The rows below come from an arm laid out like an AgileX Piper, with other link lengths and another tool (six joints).
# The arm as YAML. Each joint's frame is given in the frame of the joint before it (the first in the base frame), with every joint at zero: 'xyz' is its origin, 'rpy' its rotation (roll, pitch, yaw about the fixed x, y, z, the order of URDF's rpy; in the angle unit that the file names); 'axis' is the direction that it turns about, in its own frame. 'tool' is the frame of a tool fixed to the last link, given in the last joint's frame.
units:
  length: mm
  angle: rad
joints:
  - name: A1
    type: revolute
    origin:
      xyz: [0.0, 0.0, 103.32]
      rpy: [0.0, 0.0, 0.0]
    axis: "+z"
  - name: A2
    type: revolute
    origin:
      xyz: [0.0, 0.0, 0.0]
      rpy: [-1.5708, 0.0, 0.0]
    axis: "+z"
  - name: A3
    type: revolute
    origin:
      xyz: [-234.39, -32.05, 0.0]
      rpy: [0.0, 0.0, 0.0]
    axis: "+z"
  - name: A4
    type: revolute
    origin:
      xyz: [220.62, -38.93, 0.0]
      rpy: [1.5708, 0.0, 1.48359]
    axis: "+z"
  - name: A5
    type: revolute
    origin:
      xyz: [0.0, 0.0, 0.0]
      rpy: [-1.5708, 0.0, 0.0]
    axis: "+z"
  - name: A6
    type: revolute
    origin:
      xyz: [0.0, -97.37, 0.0]
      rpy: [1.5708, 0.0, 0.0]
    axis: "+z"
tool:
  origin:
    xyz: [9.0, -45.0, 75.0]
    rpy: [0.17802, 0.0, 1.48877]
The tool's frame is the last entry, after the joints.
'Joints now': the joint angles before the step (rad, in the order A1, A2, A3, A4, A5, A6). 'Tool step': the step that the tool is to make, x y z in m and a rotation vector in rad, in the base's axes. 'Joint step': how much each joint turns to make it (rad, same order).
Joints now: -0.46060 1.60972 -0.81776 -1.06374 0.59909 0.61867
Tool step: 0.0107 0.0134 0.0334 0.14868 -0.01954 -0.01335
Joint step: 0.00557 -0.06956 -0.18911 0.46549 0.16416 -0.42660
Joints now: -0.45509 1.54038 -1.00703 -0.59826 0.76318 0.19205
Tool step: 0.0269 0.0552 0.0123 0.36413 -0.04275 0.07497
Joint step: 0.02771 -0.00332 -0.21901 0.52821 0.26767 -0.33283
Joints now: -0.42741 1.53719 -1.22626 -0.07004 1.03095 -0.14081
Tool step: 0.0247 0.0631 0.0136 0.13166 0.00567 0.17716
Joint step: 0.15860 -0.00006 -0.09668 0.13701 0.14668 -0.04470
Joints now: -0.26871 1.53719 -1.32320 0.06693 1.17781 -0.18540
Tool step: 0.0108 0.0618 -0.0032 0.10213 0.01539 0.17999
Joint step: 0.15576 0.00002 -0.00359 0.10574 0.04206 -0.03379
